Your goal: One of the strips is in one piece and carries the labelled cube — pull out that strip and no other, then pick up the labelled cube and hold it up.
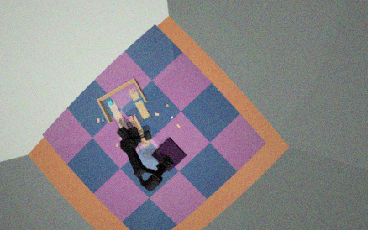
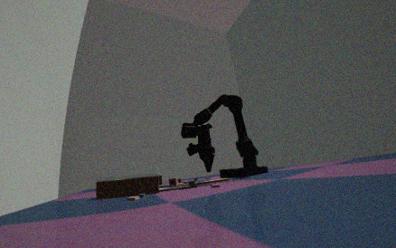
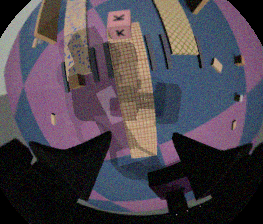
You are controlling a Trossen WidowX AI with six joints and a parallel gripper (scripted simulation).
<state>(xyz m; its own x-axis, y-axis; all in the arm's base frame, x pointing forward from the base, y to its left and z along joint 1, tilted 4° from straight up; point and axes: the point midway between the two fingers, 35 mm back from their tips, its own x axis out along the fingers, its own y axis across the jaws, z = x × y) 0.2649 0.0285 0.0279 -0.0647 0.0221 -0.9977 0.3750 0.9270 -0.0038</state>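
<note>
My gripper tip is 150 mm short of the strip, 130 mm to the left of it and 40 mm above it.
</note>
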